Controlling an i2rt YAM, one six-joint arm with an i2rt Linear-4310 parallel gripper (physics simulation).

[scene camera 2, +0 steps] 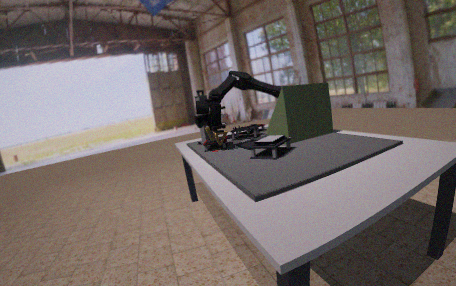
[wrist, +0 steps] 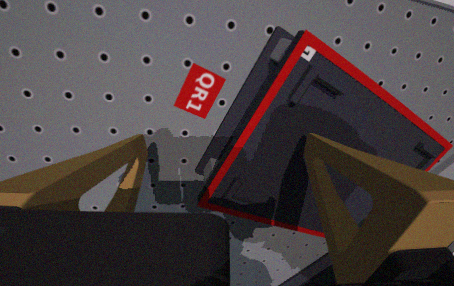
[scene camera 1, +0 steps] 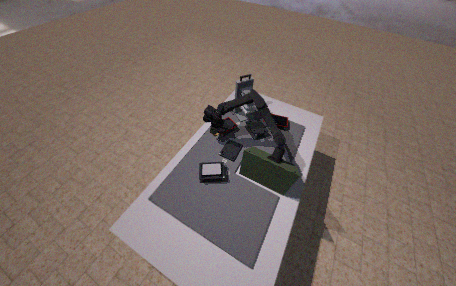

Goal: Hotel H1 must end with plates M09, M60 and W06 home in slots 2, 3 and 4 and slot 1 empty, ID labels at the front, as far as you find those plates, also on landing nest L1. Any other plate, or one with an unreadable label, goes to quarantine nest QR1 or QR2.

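Pixels of known places: gripper, fingertip midpoint: [scene camera 2: 216, 143] [wrist: 225, 142] [scene camera 1: 217, 131]; arm's base at its link origin: [scene camera 2: 299, 107] [scene camera 1: 275, 159].
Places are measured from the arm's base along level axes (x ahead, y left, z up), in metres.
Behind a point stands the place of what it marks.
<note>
My gripper [scene camera 1: 216, 134] @[x 0.492, y -0.044, z -0.118 m] [scene camera 2: 216, 140] @[x 0.492, y -0.044, z -0.118 m] [wrist: 225, 142] @[x 0.492, y -0.044, z -0.118 m] is open and empty, low at the nest with the QR1 label [wrist: 200, 91] @[x 0.508, y -0.029, z -0.156 m]. This red-edged nest [scene camera 1: 231, 122] @[x 0.457, y -0.187, z -0.116 m] [wrist: 254, 117] @[x 0.511, y -0.056, z -0.116 m] holds no plate; one finger hangs over it, the other beside it. A plate with a pale top [scene camera 1: 211, 169] @[x 0.309, y 0.256, z -0.092 m] [scene camera 2: 271, 139] @[x 0.316, y 0.280, z -0.092 m] lies on a dark raised nest [scene camera 1: 215, 179] @[x 0.262, y 0.276, z -0.150 m] [scene camera 2: 274, 152] @[x 0.336, y 0.342, z -0.131 m]; no ID is readable. The grey hotel [scene camera 1: 244, 86] @[x 0.482, y -0.380, z 0.112 m] stands at the far end; its slots are too blurred to read. A second red-edged nest [scene camera 1: 286, 121] @[x 0.095, y -0.482, z -0.115 m] is at the far right; its label is unreadable.
A green block [scene camera 1: 270, 172] @[x -0.016, y 0.116, z 0.027 m] [scene camera 2: 307, 112] @[x 0.028, y 0.121, z -0.024 m] stands beside the arm's base. A flat dark square thing [scene camera 1: 231, 150] @[x 0.308, y 0.025, z -0.144 m] lies between QR1 and the pale-topped plate. Another dark stand [scene camera 1: 258, 131] @[x 0.225, y -0.222, z -0.097 m] is under the arm. The grey mat [scene camera 1: 220, 215] @[x 0.100, y 0.435, z -0.155 m] [scene camera 2: 320, 162] @[x 0.240, y 0.507, z -0.156 m] lies on a white table [scene camera 1: 150, 240] @[x 0.331, y 0.759, z -0.169 m] [scene camera 2: 350, 200] @[x 0.332, y 0.759, z -0.169 m].
</note>
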